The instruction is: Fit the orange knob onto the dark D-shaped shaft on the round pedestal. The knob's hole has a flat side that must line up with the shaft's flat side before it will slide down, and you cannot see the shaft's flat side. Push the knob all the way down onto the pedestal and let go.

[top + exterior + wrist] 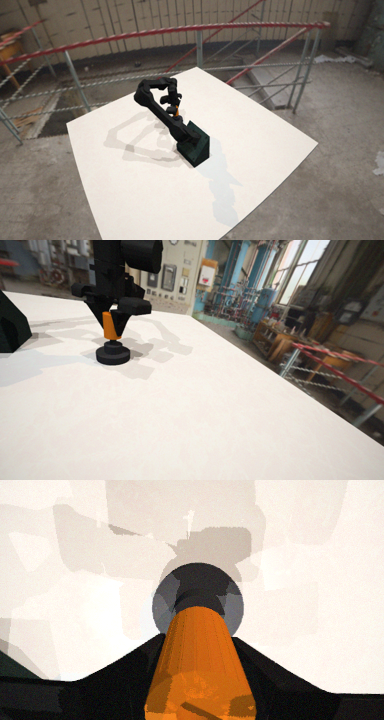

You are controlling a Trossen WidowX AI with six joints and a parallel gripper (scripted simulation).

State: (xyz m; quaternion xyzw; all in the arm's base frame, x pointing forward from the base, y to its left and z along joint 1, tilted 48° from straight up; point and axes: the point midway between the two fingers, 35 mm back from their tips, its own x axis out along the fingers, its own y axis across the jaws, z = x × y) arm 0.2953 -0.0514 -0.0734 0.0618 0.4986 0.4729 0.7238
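My gripper tip is now 20 mm below the orange knob. Round my gripper tip: dark round pedestal (40 mm below).
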